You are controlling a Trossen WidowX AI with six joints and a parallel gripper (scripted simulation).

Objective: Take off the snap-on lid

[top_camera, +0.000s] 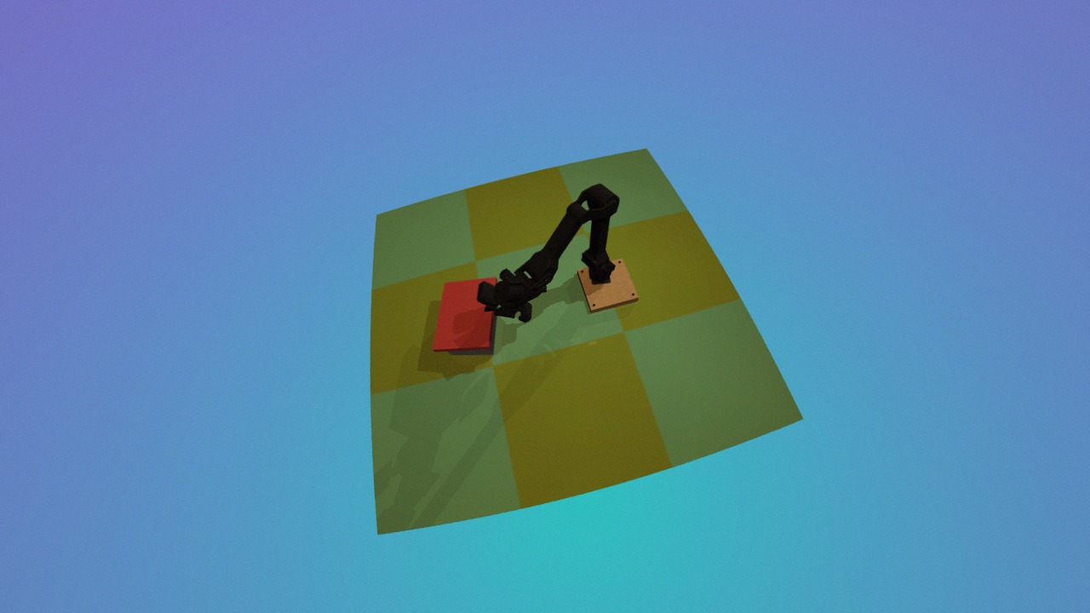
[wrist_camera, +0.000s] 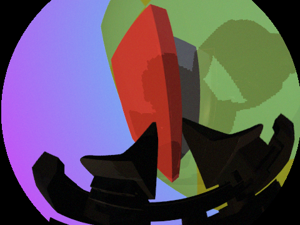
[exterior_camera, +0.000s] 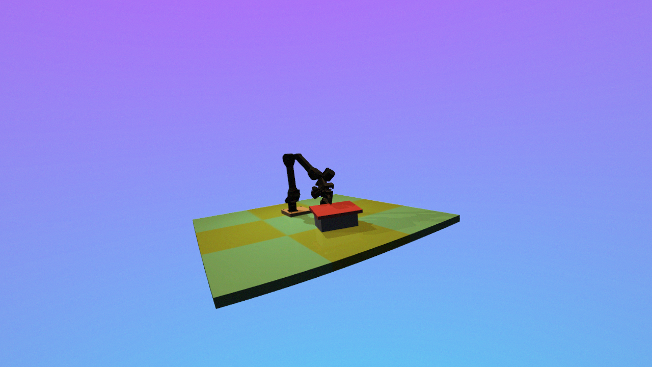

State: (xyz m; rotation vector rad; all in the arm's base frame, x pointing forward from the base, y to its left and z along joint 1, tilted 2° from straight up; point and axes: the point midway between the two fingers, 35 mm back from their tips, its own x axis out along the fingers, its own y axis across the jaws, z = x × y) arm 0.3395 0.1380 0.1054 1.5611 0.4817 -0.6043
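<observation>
The red lid lies 80 mm ahead of my gripper tip and 10 mm to the right of it. Round my gripper tip: storage box 70 mm ahead, 50 mm below.
</observation>
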